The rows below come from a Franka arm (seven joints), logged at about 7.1 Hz.
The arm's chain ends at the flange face. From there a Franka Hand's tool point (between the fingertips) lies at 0.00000 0.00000 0.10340 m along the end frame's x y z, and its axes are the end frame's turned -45 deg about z.
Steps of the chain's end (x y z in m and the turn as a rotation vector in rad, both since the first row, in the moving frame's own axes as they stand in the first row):
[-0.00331 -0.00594 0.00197 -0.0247 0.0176 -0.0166]
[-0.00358 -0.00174 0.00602 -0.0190 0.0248 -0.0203]
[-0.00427 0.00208 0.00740 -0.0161 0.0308 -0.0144]
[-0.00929 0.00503 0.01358 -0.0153 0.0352 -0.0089]
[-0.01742 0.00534 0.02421 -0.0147 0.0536 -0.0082]
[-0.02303 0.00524 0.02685 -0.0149 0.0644 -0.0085]
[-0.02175 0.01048 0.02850 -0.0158 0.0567 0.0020]
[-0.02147 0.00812 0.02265 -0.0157 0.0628 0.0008]
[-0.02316 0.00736 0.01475 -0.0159 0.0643 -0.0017]
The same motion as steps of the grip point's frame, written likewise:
[0.00137 -0.00344 0.00192 -0.0299 -0.0050 -0.0166]
[-0.00084 -0.00056 0.00597 -0.0310 0.0041 -0.0203]
[-0.00339 0.00187 0.00734 -0.0332 0.0104 -0.0144]
[-0.00865 0.00067 0.01350 -0.0357 0.0141 -0.0089]
[-0.01323 -0.00356 0.02405 -0.0483 0.0275 -0.0082]
[-0.01635 -0.00680 0.02662 -0.0561 0.0350 -0.0085]
[-0.01981 -0.00267 0.02832 -0.0513 0.0289 0.0020]
[-0.01748 -0.00370 0.02243 -0.0555 0.0333 0.0008]
[-0.01804 -0.00532 0.01452 -0.0567 0.0342 -0.0017]

